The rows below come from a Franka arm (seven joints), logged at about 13 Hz.
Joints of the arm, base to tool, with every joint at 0 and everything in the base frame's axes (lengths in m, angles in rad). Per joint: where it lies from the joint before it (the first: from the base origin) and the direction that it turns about. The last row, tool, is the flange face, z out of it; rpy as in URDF.
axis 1: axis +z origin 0 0 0.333
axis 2: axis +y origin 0 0 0
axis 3: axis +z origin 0 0 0.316
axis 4: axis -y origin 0.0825 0 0
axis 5: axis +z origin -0.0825 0 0.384
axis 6: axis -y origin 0 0 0
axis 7: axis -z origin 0.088 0 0
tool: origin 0 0 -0.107 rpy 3.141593 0 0
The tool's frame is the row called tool.
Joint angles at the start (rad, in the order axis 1, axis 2, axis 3, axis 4, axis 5, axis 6, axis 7):
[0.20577 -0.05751 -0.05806 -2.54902 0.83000 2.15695 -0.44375]
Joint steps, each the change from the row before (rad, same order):
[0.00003 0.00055 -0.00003 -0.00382 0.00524 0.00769 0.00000]
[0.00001 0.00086 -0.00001 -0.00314 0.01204 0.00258 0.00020]
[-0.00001 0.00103 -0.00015 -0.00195 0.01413 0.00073 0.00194]
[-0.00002 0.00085 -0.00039 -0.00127 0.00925 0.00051 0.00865]
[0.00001 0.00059 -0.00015 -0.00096 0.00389 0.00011 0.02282]
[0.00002 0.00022 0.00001 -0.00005 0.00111 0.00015 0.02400]
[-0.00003 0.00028 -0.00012 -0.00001 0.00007 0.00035 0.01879]
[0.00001 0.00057 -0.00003 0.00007 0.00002 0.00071 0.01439]
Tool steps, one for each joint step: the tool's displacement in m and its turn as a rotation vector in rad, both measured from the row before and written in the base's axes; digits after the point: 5 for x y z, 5 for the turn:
[-0.00052 -0.00070 -0.00133 -0.00127 -0.00098 -0.00762]
[-0.00072 -0.00005 -0.00121 0.00520 0.00324 -0.01094]
[-0.00043 0.00016 -0.00086 0.00712 0.00485 -0.01332]
[-0.00025 -0.00003 -0.00063 0.00322 0.00784 -0.01472]
[-0.00030 -0.00002 -0.00052 -0.00226 0.01583 -0.02080]
[0.00000 0.00002 -0.00009 -0.00392 0.01505 -0.01930]
[0.00003 -0.00009 -0.00011 -0.00366 0.01163 -0.01475]
[0.00007 -0.00007 -0.00020 -0.00312 0.00885 -0.01138]

